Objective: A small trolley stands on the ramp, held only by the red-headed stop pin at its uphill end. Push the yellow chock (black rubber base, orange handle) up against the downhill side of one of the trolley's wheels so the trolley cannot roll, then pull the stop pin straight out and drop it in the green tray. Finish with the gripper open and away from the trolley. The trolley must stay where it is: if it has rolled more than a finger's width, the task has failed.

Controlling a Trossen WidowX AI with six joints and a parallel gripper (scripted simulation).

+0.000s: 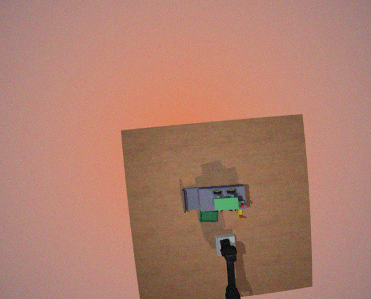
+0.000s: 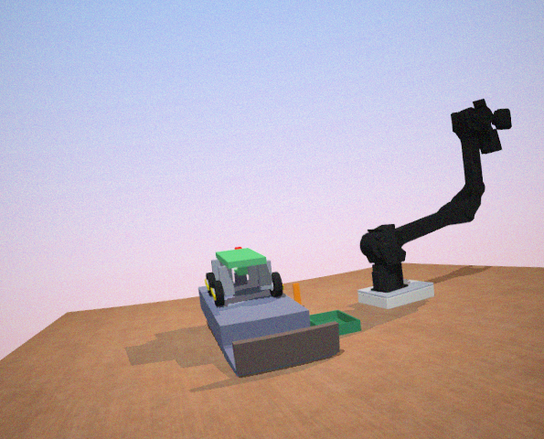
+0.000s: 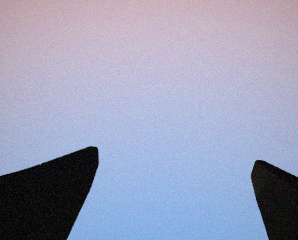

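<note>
Now: the yellow chock 710 mm ahead of my gripper tip, 90 mm to the right of it and 430 mm below it. From my gripper tip the other things lie so: grey ramp: 850 mm ahead, 20 mm to the left, 400 mm below; trolley: 850 mm ahead, 10 mm to the left, 340 mm below; stop pin: 820 mm ahead, 80 mm to the right, 320 mm below.
</note>
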